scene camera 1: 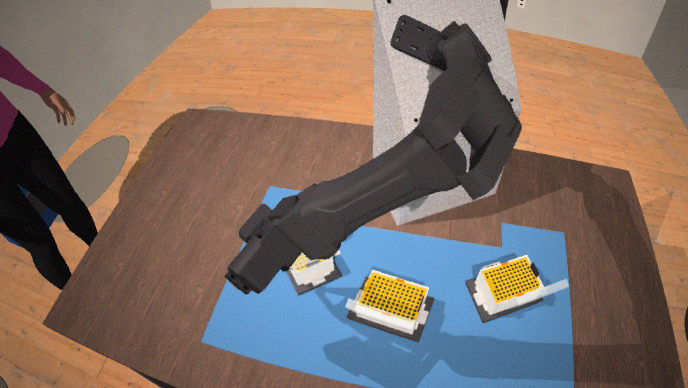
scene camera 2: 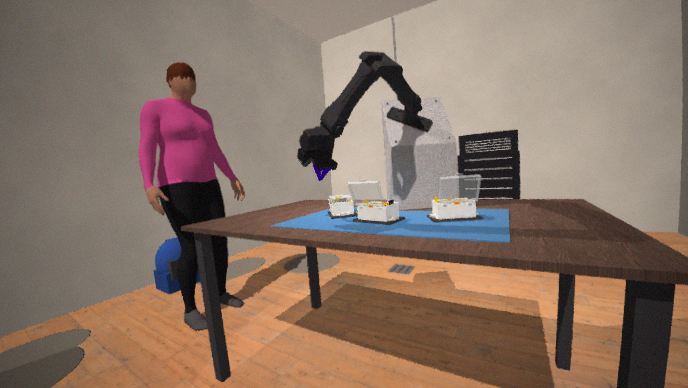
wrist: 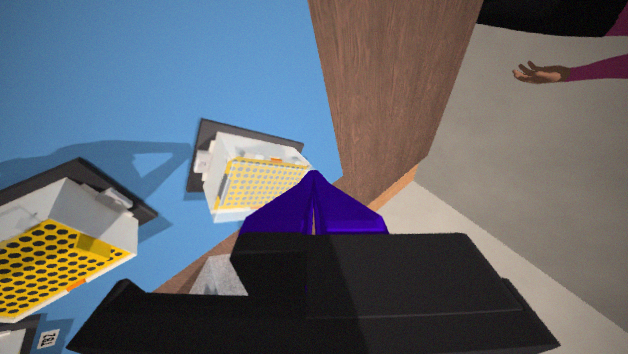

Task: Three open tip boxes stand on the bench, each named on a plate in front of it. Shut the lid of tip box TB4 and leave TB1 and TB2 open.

Labels:
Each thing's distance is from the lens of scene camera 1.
tip box [scene camera 1: 381, 292]: 80 cm
tip box [scene camera 1: 507, 281]: 86 cm
blue mat [scene camera 1: 310, 333]: 82 cm

